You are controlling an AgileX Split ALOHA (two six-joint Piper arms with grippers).
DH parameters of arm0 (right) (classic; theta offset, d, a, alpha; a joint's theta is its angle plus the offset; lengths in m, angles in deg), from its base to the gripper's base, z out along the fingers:
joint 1: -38.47 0.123 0 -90
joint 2: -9.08 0 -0.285 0
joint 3: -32.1 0 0.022 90
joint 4: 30.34 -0.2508 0 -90
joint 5: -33.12 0 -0.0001 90
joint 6: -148.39 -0.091 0 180
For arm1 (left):
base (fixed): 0 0 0 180
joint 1: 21.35 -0.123 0 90
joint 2: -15.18 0 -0.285 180
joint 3: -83.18 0 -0.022 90
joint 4: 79.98 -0.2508 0 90
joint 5: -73.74 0 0.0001 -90
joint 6: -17.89 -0.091 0 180
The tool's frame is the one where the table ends.
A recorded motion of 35 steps. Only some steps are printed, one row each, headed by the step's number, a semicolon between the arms.
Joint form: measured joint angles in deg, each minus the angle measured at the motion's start. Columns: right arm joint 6, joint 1, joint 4, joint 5, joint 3, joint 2; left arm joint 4, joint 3, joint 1, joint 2, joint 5, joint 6.
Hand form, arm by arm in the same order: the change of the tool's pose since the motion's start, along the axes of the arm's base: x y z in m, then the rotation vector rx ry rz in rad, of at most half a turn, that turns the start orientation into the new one. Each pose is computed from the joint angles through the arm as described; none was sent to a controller.
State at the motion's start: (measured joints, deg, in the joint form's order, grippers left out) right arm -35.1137 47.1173 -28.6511 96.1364 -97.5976 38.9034; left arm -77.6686 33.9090 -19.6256 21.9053 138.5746 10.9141
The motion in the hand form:
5: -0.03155 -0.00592 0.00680 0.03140 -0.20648 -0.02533; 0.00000 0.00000 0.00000 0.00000 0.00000 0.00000
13: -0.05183 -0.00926 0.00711 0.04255 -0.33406 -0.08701; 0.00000 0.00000 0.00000 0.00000 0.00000 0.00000
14: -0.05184 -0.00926 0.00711 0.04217 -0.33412 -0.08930; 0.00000 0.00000 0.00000 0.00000 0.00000 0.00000
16: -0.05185 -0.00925 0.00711 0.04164 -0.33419 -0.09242; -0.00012 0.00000 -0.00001 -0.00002 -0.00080 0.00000
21: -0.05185 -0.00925 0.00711 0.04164 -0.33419 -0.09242; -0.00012 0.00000 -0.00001 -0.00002 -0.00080 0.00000
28: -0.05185 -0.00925 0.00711 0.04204 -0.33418 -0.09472; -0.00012 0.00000 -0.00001 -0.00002 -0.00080 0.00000
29: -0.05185 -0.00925 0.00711 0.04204 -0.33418 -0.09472; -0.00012 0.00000 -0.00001 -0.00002 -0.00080 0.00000
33: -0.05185 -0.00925 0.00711 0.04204 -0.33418 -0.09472; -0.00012 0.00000 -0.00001 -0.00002 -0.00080 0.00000
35: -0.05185 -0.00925 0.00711 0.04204 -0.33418 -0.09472; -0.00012 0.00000 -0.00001 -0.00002 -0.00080 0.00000
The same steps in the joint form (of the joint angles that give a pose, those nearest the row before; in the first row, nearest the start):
5: -0.98 -0.52 0.65 0.95 0.00 -12.88; 0.00 0.00 0.00 0.00 0.00 0.00
13: -1.47 -3.59 1.01 1.64 0.00 -20.88; 0.00 0.00 0.00 0.00 0.00 0.00
14: -1.47 -3.72 1.01 1.64 0.00 -20.88; 0.00 0.00 0.00 0.00 0.00 0.00
16: -1.47 -3.91 1.01 1.64 0.00 -20.88; 0.00 0.00 0.00 -0.05 0.00 0.00
21: -1.47 -3.91 1.01 1.64 0.00 -20.88; 0.00 0.00 0.00 -0.05 0.00 0.00
28: -1.52 -4.00 1.01 1.64 0.00 -20.88; 0.00 0.00 0.00 -0.05 0.00 0.00
29: -1.52 -4.00 1.01 1.64 0.00 -20.88; 0.00 0.00 0.00 -0.05 0.00 0.00
33: -1.52 -4.00 1.01 1.64 0.00 -20.88; 0.00 0.00 0.00 -0.05 0.00 0.00
35: -1.52 -4.00 1.01 1.64 0.00 -20.88; 0.00 0.00 0.00 -0.05 0.00 0.00

